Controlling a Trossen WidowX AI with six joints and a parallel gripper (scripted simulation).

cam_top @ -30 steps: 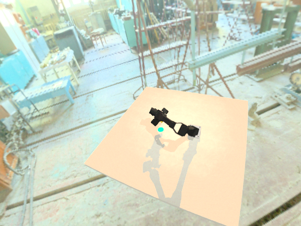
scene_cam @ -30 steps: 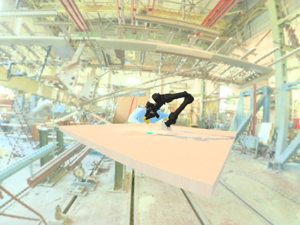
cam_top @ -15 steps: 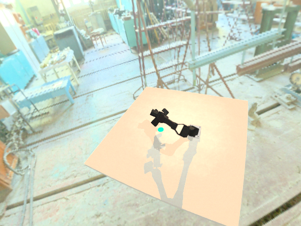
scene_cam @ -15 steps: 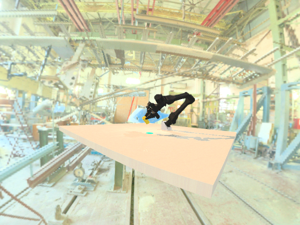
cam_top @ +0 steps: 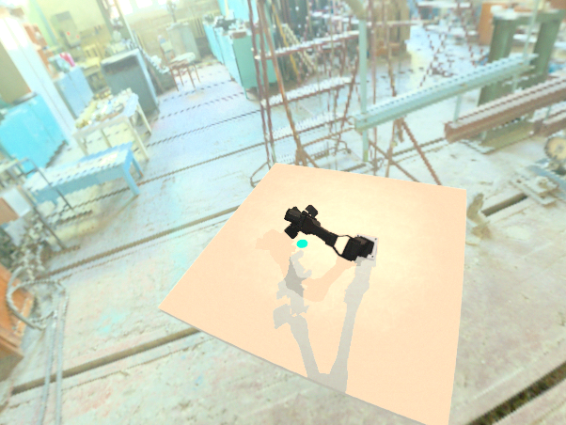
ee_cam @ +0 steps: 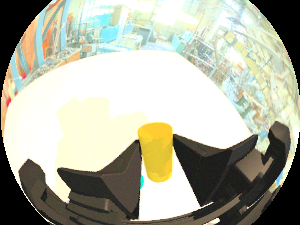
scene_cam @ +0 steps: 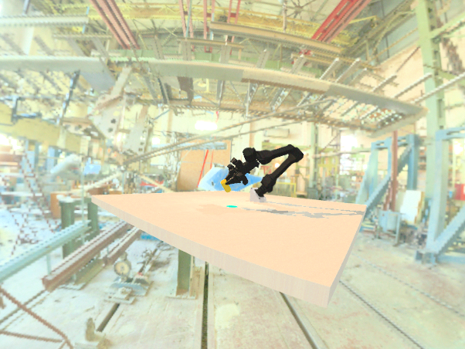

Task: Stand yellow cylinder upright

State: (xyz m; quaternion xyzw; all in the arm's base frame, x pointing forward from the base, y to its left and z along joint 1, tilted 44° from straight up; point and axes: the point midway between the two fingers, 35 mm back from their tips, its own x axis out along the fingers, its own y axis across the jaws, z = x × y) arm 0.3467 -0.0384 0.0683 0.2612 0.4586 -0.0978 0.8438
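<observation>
The cyan circle lies 3 cm behind my gripper tip, 4 cm to the left of it and 12 cm below it. From my gripper tip the other things lie so: yellow tall cylinder: 1 cm behind, 2 cm below.
</observation>
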